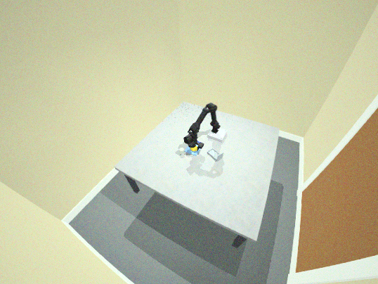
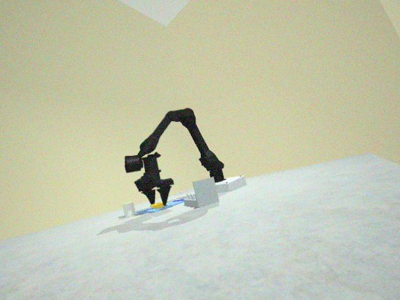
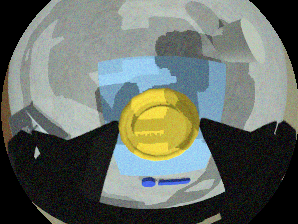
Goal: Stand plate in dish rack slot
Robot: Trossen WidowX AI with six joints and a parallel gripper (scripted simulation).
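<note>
The light blue mat lies 10 mm to the right of my gripper tip, 10 mm below it and 10 mm behind it. Round my gripper tip: yellow plate (10 mm above); blue spoon (110 mm behind, 20 mm to the right, 10 mm below); white cup (100 mm ahead, 70 mm to the right, 10 mm above).
</note>
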